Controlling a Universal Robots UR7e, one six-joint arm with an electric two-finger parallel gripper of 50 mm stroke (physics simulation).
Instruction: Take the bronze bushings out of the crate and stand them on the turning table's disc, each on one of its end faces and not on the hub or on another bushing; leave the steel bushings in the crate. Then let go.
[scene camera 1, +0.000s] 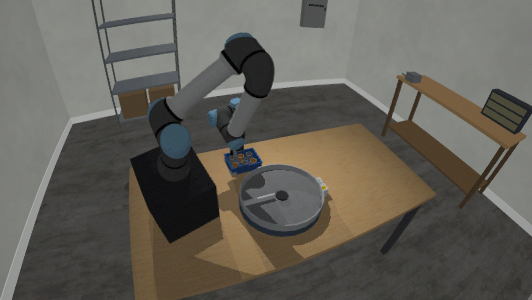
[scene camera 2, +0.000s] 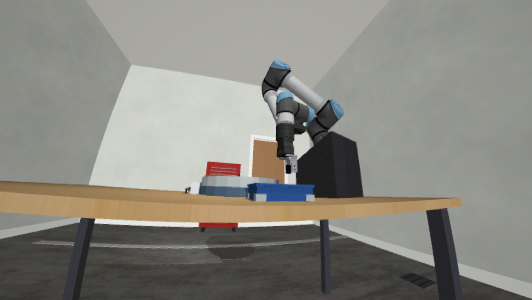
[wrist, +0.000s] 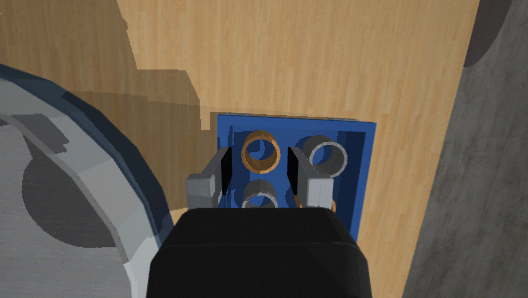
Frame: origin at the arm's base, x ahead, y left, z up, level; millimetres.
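Seen in the pictures: gripper, fingertip midpoint: (scene camera 1: 233, 157) (scene camera 2: 291, 173) (wrist: 259, 161); arm's base, link origin: (scene camera 1: 173, 165) (scene camera 2: 327, 148).
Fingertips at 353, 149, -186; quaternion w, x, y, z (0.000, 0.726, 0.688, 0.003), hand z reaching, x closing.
Pixels of each thing's top centre, then the offset from my fingertips to it, as dx, dy, dz. "*": a spot on its surface instead.
- blue crate, top centre: (wrist: 290, 211) (scene camera 2: 278, 184) (scene camera 1: 242, 157) +69, +27, -48
- second bronze bushing, top centre: (wrist: 317, 209) +72, +57, -55
- turning table's disc, top centre: (scene camera 1: 281, 194) +112, -329, -37
- light bar, surface spot: (scene camera 1: 265, 197) * +21, -321, -19
- small white box, surface spot: (scene camera 1: 322, 187) * +334, -384, -40
My gripper (scene camera 1: 236, 153) (scene camera 2: 291, 169) (wrist: 259, 161) is open, pointing down over the blue crate (scene camera 1: 246, 170) (scene camera 2: 282, 193) (wrist: 371, 145); nothing is between its fingers. In the wrist view a bronze bushing (wrist: 261, 167) stands upright in the crate, a little ahead of the gap between the fingertips. A steel bushing (wrist: 316, 145) stands to its right, another steel bushing (wrist: 260, 186) nearer the gripper body. A second bronze bushing (wrist: 334, 204) is mostly hidden by the right finger. The turning table's disc (scene camera 1: 302, 200) (wrist: 30, 265) carries no bushings; its dark hub (scene camera 1: 281, 195) is at the centre.
A raised wall (scene camera 1: 283, 230) (wrist: 107, 200) rings the disc, close beside the crate. A light bar (scene camera 1: 265, 197) reaches from near the hub to the wall. A small white box (scene camera 1: 322, 187) sits at the turning table's far side. The black robot base (scene camera 1: 185, 205) (scene camera 2: 335, 167) stands on the table.
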